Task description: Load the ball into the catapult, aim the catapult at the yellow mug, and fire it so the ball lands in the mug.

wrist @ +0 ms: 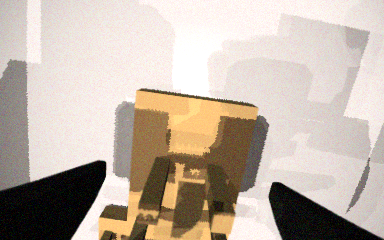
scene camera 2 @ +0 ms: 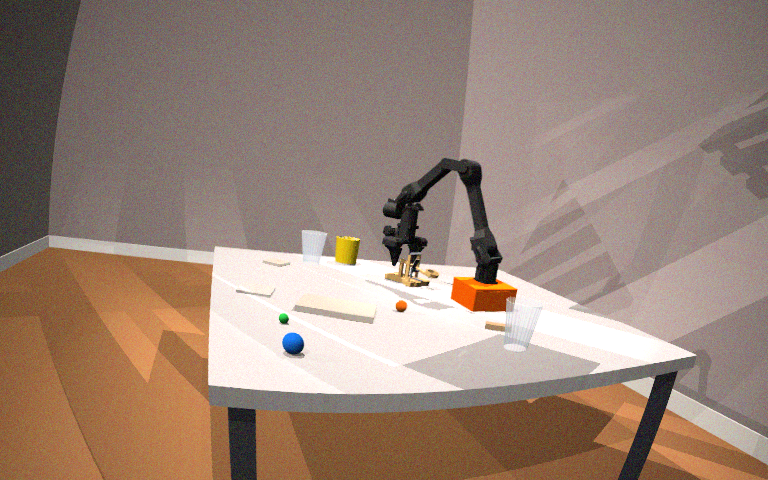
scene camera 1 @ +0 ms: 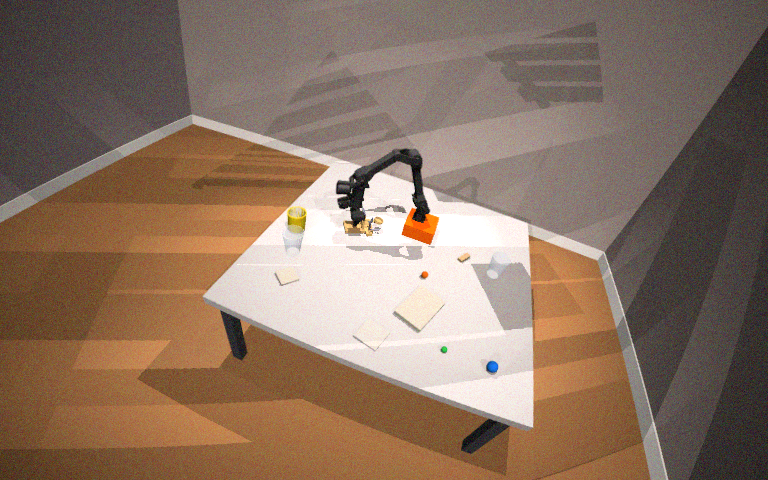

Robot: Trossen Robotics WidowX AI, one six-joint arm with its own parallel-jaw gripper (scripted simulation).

Labels:
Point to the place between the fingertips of my gripper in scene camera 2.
402,265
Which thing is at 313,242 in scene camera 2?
A clear cup.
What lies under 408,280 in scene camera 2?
A small wooden catapult.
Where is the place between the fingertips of my gripper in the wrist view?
189,179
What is my gripper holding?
Nothing.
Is my gripper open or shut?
Open.

